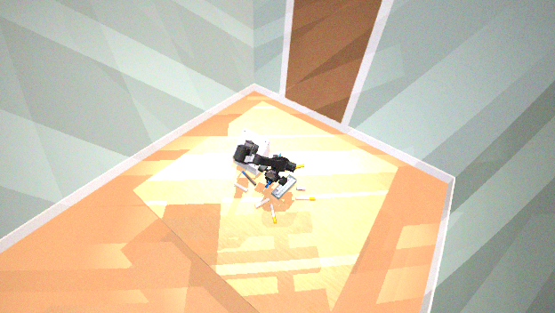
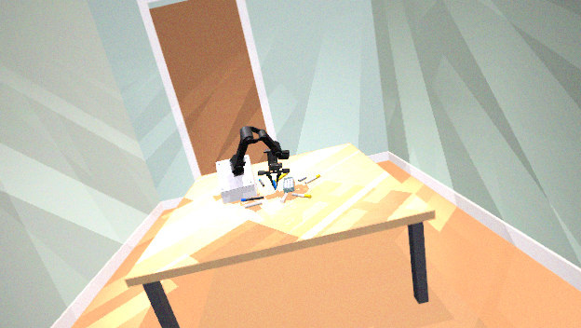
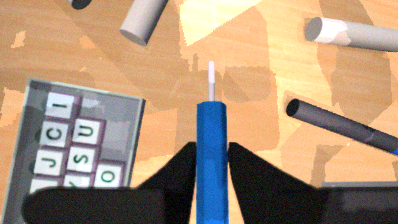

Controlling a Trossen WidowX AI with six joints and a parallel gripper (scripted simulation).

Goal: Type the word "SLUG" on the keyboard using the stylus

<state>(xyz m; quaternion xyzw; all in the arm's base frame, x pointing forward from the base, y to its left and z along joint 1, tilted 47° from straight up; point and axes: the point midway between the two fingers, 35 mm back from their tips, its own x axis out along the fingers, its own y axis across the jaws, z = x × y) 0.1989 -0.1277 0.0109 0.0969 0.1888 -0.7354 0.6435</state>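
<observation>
My gripper tip is now 140 mm to the right of the L key, 110 mm short of it and 30 mm above it. Round my gripper tip: blue stylus: 10 mm to the right; yellow pen: 240 mm to the left, 50 mm ahead, 30 mm below; flat grey block: 180 mm ahead, 120 mm to the left, 40 mm below.
</observation>
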